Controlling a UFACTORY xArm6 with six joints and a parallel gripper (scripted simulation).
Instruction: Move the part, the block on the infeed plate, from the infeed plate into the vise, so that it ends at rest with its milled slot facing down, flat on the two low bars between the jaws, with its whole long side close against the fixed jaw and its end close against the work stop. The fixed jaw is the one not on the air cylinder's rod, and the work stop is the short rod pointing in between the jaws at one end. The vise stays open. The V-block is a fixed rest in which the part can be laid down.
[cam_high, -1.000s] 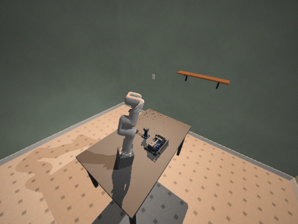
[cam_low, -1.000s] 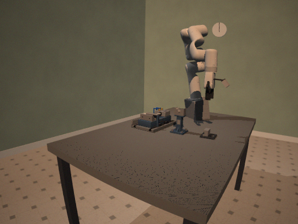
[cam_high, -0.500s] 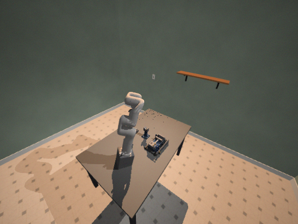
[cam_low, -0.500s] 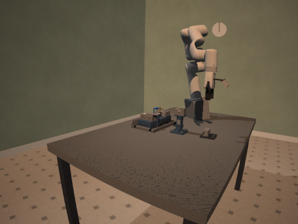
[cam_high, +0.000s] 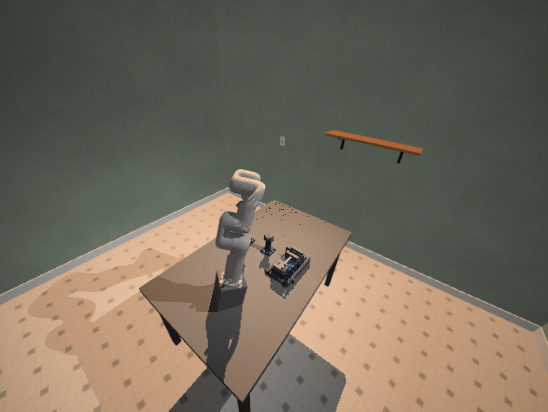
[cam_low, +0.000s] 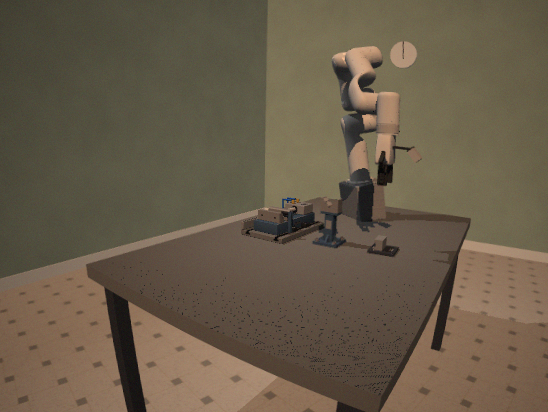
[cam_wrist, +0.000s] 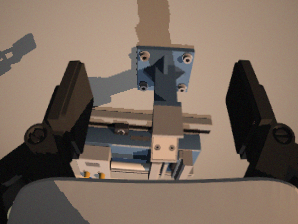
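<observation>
The part is 210 mm below my hand. The rest, counted from my hand: air cylinder rod: 390 mm to the right, 160 mm below, 80 mm behind; work stop: 350 mm to the right, 150 mm below, 10 mm ahead; vise base rail: 480 mm to the right, 210 mm below, 80 mm behind.
</observation>
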